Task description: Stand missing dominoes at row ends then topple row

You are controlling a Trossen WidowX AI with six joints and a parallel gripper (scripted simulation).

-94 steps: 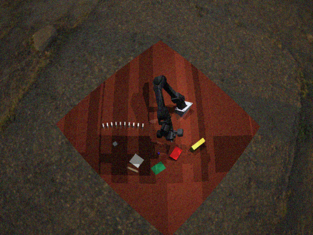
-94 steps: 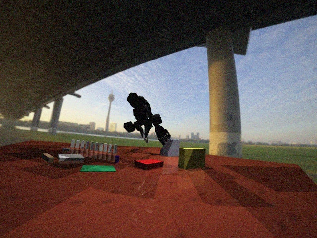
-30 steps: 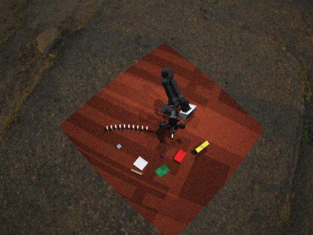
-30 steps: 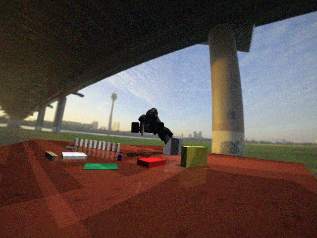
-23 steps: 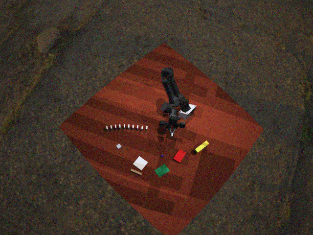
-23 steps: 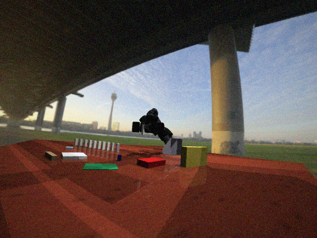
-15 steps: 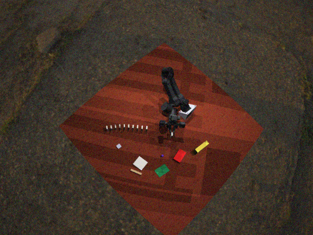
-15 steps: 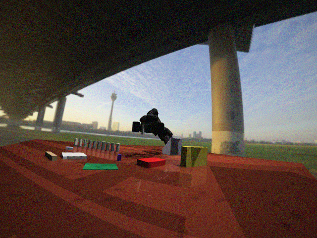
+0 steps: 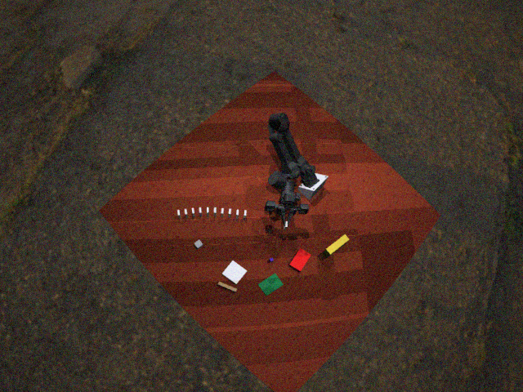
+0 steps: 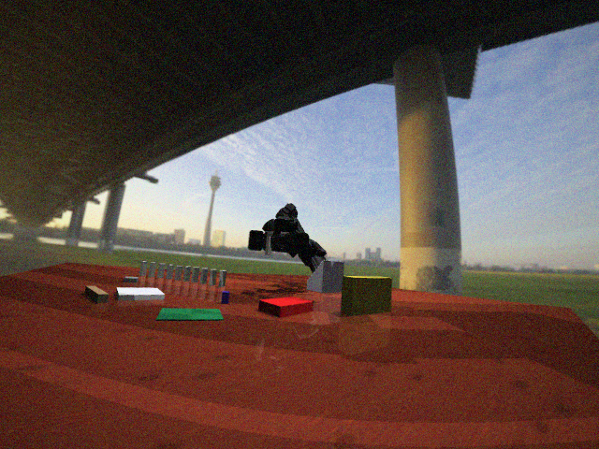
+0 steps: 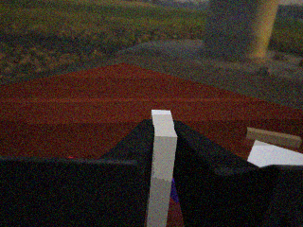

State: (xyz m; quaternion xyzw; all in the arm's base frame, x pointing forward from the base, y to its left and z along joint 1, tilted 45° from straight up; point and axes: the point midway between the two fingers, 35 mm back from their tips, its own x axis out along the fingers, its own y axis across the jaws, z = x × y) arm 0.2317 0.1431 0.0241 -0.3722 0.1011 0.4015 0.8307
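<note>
Now: the red block 140 mm to the left of my gripper tip and 140 mm below it. Also, from my gripper tip: green tile (180 mm ahead, 150 mm to the left, 150 mm below); then yellow block (200 mm to the left, 160 mm behind, 120 mm below); then purple piece (140 mm below, 110 mm ahead, 60 mm to the left).
</note>
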